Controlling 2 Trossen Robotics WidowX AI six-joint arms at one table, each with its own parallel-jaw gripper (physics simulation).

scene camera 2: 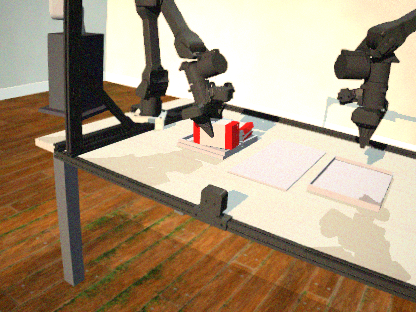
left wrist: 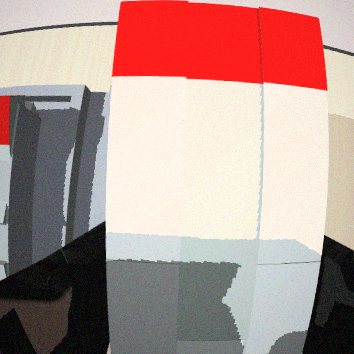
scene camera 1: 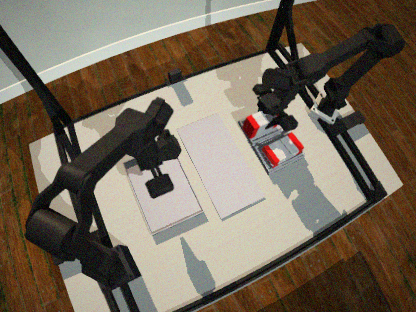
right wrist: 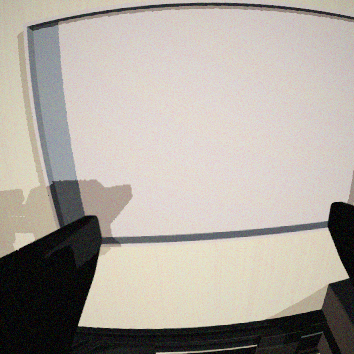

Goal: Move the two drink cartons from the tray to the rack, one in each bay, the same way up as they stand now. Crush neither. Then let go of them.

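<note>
Two white drink cartons with red ends are at the grey two-bay rack. My left gripper is shut on one carton and holds it low in the far bay. I cannot tell whether it rests on the bay floor. The other carton lies in the near bay, free. My right gripper is open and empty above the pale tray, which holds nothing.
A flat pale mat lies between tray and rack. A black frame rail runs round the table, with small black blocks on it at the far edge and the near edge.
</note>
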